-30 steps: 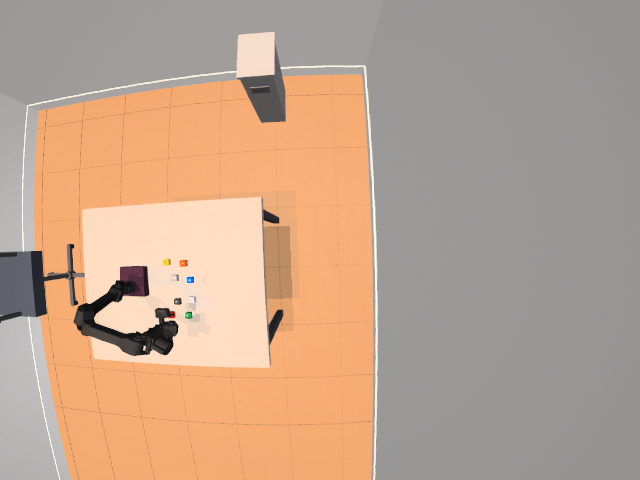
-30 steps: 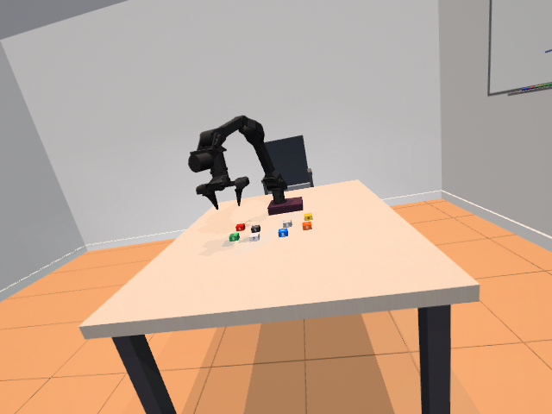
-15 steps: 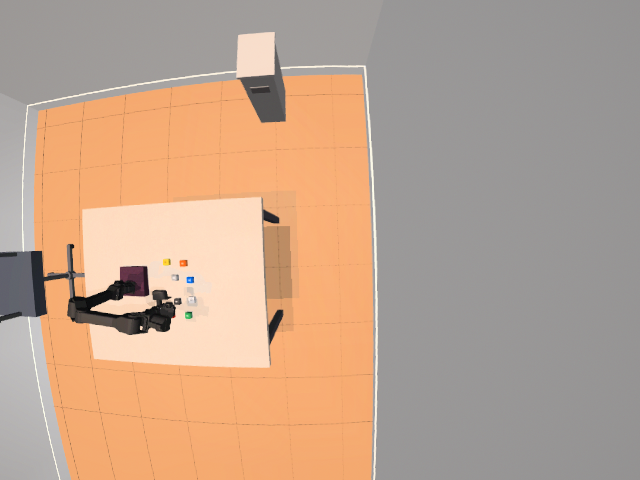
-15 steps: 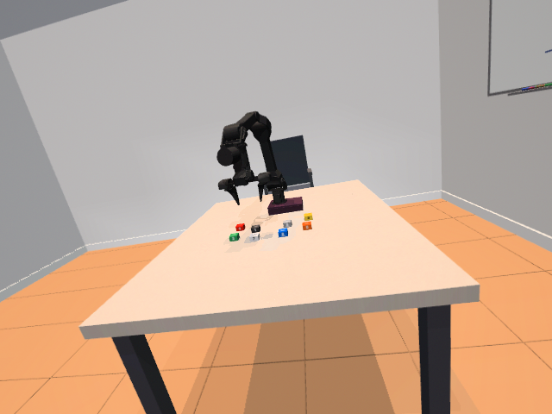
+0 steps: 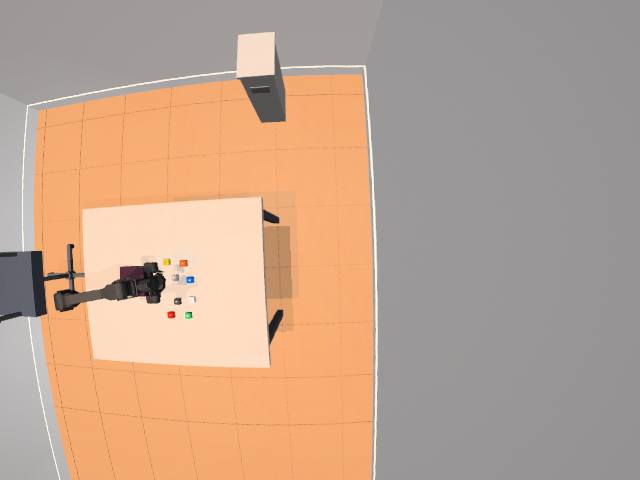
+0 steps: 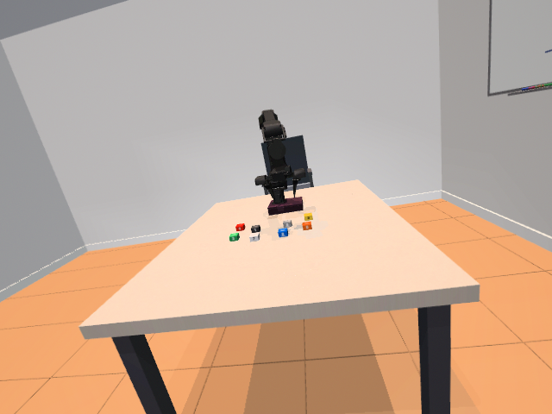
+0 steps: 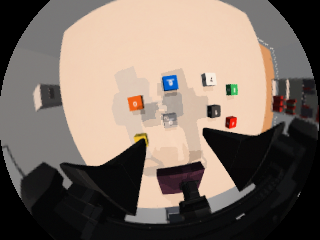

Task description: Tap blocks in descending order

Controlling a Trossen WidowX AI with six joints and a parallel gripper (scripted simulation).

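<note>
Now: the grey block 10 cm below my gripper tip, 1 cm to the right of it and 1 cm behind it. The rest, counted from my gripper tip: orange block 10 cm below, 7 cm to the left, 4 cm ahead; then yellow block 10 cm below, 7 cm to the left, 6 cm behind; then blue block 10 cm below, 8 cm ahead, 1 cm to the right.
</note>
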